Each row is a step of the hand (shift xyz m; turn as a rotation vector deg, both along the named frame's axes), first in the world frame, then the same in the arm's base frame.
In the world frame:
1: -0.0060 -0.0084 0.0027 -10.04 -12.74 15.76
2: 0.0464 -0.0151 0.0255 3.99 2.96 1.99
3: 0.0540 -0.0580 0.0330 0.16 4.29 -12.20
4: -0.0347 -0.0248 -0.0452 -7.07 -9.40 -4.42
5: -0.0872 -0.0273 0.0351 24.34 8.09 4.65
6: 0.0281 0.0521 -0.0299 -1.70 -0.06 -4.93
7: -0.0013 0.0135 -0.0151 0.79 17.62 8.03
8: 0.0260 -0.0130 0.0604 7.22 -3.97 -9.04
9: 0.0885 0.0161 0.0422 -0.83 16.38 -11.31
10: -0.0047 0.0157 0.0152 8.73 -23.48 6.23
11: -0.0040 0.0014 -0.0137 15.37 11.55 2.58
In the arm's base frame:
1: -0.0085 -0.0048 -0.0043 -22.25 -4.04 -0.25
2: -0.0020 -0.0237 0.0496 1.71 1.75 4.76
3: -0.0213 -0.0633 0.0539 11.10 0.80 -6.59
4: 0.0067 -0.0213 -0.0580 -4.05 -7.07 -9.57
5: -0.0820 0.0149 -0.0514 12.09 -0.17 23.09
6: 0.0582 0.0297 0.0116 2.86 -0.67 -4.31
7: 0.0163 0.0089 -0.0082 1.47 17.60 7.98
8: -0.0380 -0.0060 0.0549 8.91 -8.37 -0.33
9: 0.0193 -0.0064 0.0973 14.84 12.27 -5.10
10: -0.0075 0.0196 0.0077 -9.87 -22.73 7.23
11: 0.0090 -0.0007 -0.0112 10.53 5.61 15.29

